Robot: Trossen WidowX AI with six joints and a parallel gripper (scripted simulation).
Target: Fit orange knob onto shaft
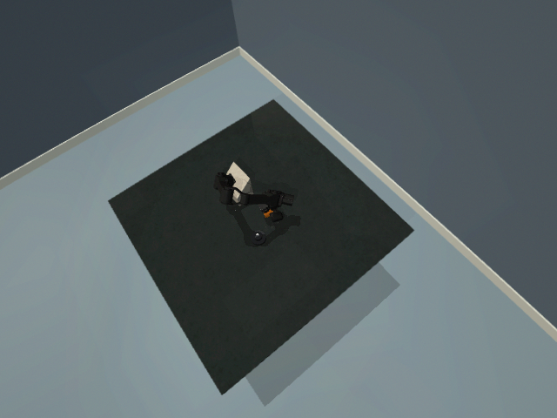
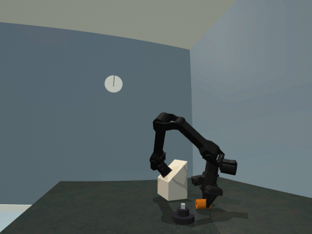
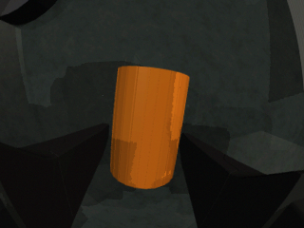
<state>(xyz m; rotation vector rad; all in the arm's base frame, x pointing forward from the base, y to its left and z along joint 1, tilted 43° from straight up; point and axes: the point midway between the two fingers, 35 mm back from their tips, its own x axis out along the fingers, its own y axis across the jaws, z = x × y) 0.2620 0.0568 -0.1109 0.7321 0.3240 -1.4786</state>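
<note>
The orange knob lies 1 cm above my gripper tip. The rest, counted from my gripper tip: round black pedestal 14 cm to the right, 9 cm ahead, 2 cm above.
</note>
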